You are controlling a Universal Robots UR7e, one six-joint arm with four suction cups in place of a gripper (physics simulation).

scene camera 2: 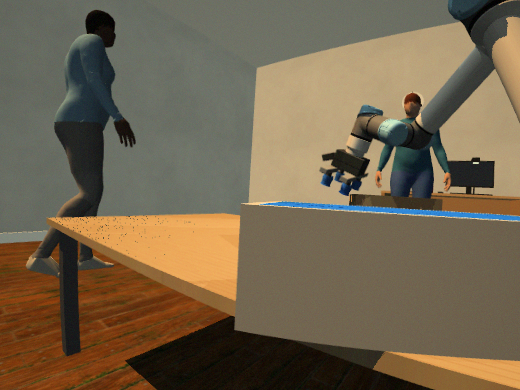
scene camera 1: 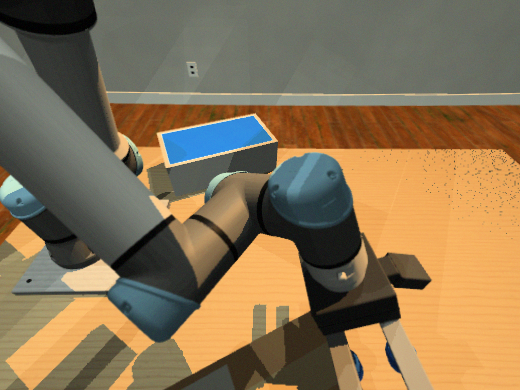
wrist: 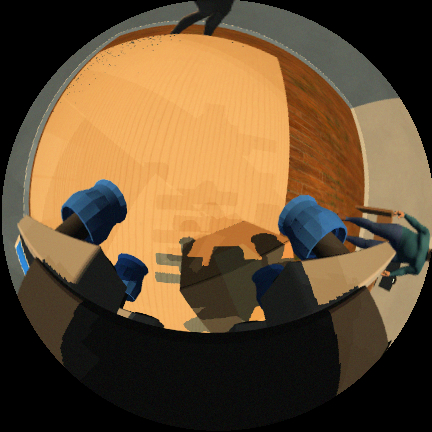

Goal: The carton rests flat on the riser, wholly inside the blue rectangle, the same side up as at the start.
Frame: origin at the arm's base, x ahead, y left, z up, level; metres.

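Seen in the pictures: hand, tool point: [scene camera 2: 340, 186] [wrist: 199, 249].
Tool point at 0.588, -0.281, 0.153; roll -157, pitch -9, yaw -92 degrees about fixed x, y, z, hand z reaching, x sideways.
Offsets run from my tool point to a thing's top centre, as dx, dy, dz. Level surfaces: height alone.
The brown carton @(-0.172, -0.102, -0.023) [scene camera 1: 285, 335] [scene camera 2: 395, 201] [wrist: 210, 270] is largely in shadow. It is cut off at the bottom of scene camera 1, shows behind the riser in scene camera 2, and is partly hidden by the gripper in the wrist view. The grey riser @(-0.251, +0.604, -0.051) [scene camera 1: 190, 175] [scene camera 2: 375, 280] stands at the table's back left in scene camera 1, apart from the carton. The blue rectangle @(-0.251, +0.604, -0.051) [scene camera 1: 215, 142] [scene camera 2: 375, 209] covers most of its top and shows no carton on it. My gripper [scene camera 1: 377, 360] [scene camera 2: 345, 182] [wrist: 200, 250] is open, its four blue cups holding nothing, tilted above the table.
The wooden table @(dz -0.172) [scene camera 1: 425, 200] [scene camera 2: 165, 250] [wrist: 175, 100] carries the arm's base plate [scene camera 1: 37, 277]. A person [scene camera 2: 87, 90] walks beyond the table. Another person [scene camera 2: 412, 160] [wrist: 417, 240] stands near a desk [scene camera 2: 490, 203] with a monitor [scene camera 2: 472, 175].
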